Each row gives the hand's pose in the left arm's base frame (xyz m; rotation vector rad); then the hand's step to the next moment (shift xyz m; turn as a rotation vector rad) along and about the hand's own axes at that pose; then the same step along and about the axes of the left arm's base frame.
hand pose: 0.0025 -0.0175 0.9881 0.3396 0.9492 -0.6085
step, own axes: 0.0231 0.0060 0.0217 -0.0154 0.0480 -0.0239
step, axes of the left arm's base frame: 0.0279 -0.0144 -0.0074 0.0075 0.0553 0.0002
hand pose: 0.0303 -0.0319 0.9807 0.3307 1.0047 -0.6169
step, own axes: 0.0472 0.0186 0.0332 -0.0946 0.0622 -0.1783
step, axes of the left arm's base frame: 0.0525 -0.0184 -0.0242 -0.1197 0.1737 -0.0101
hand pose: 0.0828 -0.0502 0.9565 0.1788 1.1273 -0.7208
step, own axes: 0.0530 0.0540 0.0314 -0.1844 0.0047 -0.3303
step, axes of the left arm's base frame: 0.0690 0.0032 -0.0441 -0.2910 0.2414 0.0135
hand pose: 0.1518 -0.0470 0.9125 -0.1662 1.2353 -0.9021
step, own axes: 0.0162 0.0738 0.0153 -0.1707 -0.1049 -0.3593
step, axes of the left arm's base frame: 0.0510 0.0322 -0.0480 -0.3704 0.1704 0.0545
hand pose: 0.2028 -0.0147 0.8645 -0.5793 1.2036 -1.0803
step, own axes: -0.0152 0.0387 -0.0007 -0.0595 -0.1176 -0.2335
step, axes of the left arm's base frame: 0.0132 0.0298 -0.0258 -0.2589 0.0443 0.0538
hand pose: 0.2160 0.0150 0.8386 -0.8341 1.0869 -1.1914
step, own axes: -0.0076 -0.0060 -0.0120 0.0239 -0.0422 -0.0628
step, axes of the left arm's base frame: -0.0134 0.0067 0.0037 -0.0720 -0.0293 0.0161
